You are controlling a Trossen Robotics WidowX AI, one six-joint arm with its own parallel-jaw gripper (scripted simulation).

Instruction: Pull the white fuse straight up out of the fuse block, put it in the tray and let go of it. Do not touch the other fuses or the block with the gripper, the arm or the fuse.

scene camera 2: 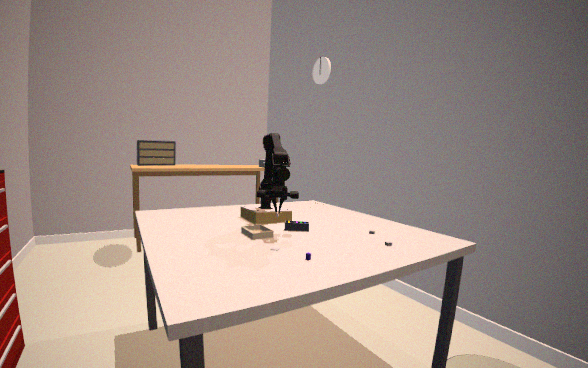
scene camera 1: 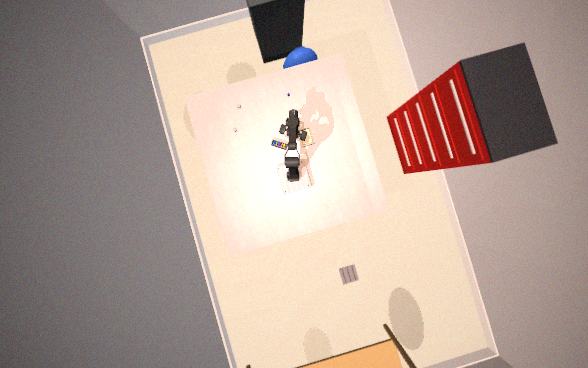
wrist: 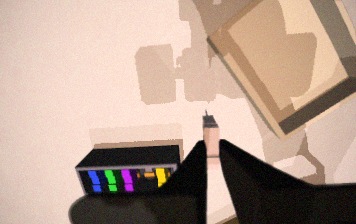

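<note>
In the wrist view, a white fuse (wrist: 211, 131) is held by the gripper (wrist: 211, 146), and a tan tray (wrist: 289, 66) is there too.
</note>
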